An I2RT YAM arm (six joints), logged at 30 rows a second.
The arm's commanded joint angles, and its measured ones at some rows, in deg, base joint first. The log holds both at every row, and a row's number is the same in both.
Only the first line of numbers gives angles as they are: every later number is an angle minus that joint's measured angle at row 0.
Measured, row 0: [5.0, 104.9, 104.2, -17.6, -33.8, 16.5]
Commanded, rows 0 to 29: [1.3, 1.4, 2.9, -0.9, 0.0, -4.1]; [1.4, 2.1, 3.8, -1.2, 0.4, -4.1]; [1.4, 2.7, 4.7, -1.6, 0.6, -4.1]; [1.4, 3.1, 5.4, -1.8, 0.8, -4.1]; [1.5, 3.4, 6.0, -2.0, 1.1, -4.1]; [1.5, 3.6, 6.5, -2.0, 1.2, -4.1]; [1.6, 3.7, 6.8, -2.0, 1.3, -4.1]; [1.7, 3.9, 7.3, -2.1, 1.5, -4.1]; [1.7, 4.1, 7.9, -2.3, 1.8, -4.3]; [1.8, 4.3, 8.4, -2.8, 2.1, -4.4]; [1.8, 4.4, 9.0, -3.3, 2.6, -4.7]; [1.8, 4.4, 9.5, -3.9, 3.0, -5.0]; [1.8, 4.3, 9.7, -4.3, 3.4, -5.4]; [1.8, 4.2, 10.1, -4.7, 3.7, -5.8]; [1.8, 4.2, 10.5, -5.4, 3.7, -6.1]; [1.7, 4.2, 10.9, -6.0, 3.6, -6.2]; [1.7, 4.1, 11.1, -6.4, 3.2, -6.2]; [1.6, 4.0, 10.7, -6.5, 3.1, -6.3]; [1.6, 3.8, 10.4, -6.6, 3.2, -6.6]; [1.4, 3.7, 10.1, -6.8, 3.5, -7.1]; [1.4, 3.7, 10.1, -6.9, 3.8, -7.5]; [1.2, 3.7, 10.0, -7.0, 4.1, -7.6]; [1.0, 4.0, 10.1, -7.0, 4.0, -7.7]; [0.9, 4.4, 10.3, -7.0, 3.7, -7.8]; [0.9, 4.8, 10.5, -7.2, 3.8, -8.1]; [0.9, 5.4, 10.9, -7.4, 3.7, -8.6]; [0.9, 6.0, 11.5, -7.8, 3.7, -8.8]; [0.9, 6.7, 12.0, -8.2, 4.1, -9.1]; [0.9, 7.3, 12.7, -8.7, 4.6, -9.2]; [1.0, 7.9, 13.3, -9.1, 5.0, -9.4]
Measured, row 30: [1.1, 5.5, 11.0, -7.1, 3.7, -6.3]
